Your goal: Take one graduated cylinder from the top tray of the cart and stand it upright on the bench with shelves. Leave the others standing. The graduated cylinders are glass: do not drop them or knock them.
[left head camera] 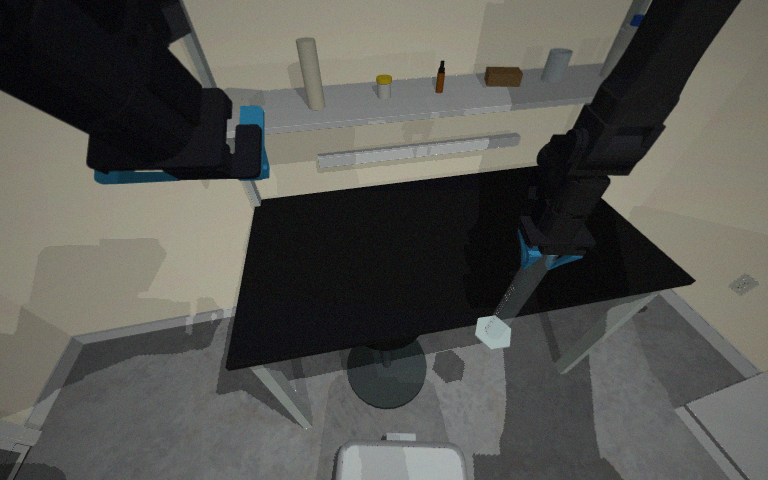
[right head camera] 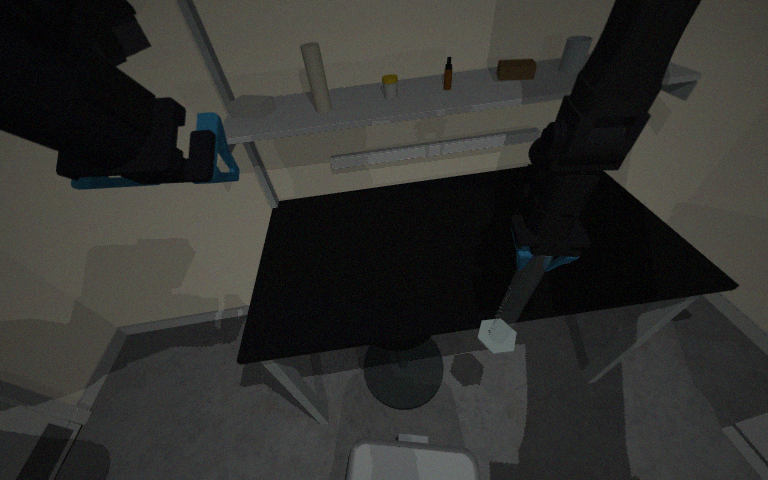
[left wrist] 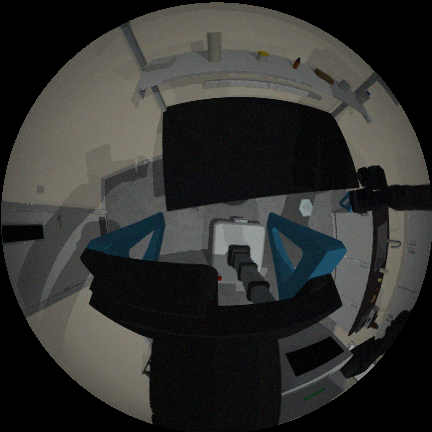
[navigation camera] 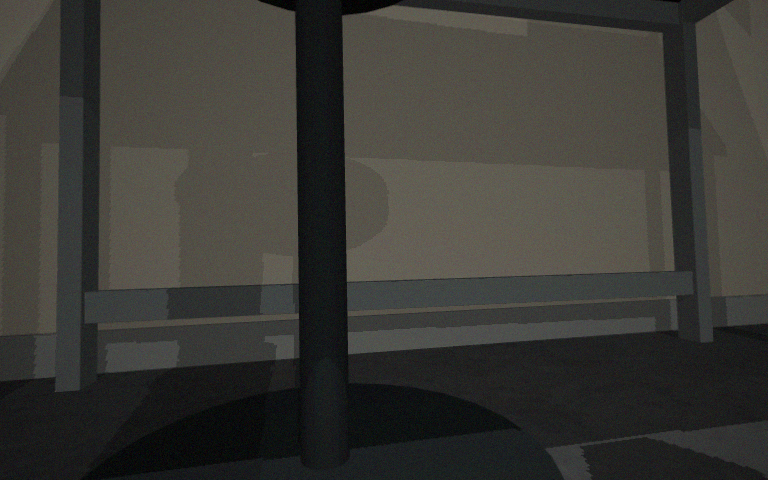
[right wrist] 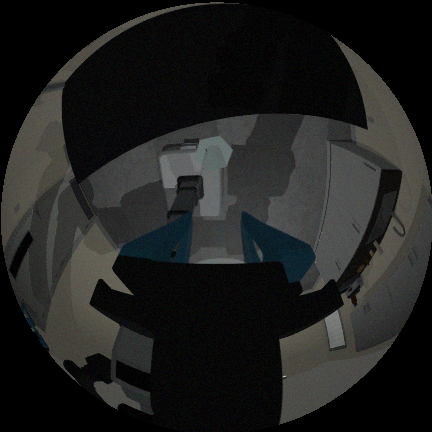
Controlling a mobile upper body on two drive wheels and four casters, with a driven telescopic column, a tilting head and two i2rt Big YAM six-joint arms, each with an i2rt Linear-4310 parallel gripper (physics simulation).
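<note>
My right gripper (left head camera: 539, 264) (right head camera: 534, 266) (right wrist: 216, 217) is shut on a clear glass graduated cylinder (left head camera: 518, 294) (right head camera: 520, 294). The cylinder hangs below the fingers, its pale hexagonal base (left head camera: 492, 332) (right head camera: 497, 335) (left wrist: 306, 207) (right wrist: 215, 152) lowest. In the head and right wrist views the base shows against the floor, outside the front edge of the black bench top (left head camera: 362, 254) (right head camera: 385, 254) (left wrist: 250, 145) (right wrist: 150, 75). Its height relative to the top is hard to tell. My left gripper (left wrist: 215, 217) is open and empty, high at the left. The cart and the other cylinders do not show.
A shelf (left head camera: 351, 110) (right head camera: 362, 113) above the bench holds a tall beige cylinder (left head camera: 310, 73), a yellow-lidded jar (left head camera: 384, 87), an amber bottle (left head camera: 440, 80), a brown box (left head camera: 503, 76) and a pale grey cylinder (left head camera: 556, 65). A stool (left head camera: 386, 376) (navigation camera: 321, 226) stands under the front edge.
</note>
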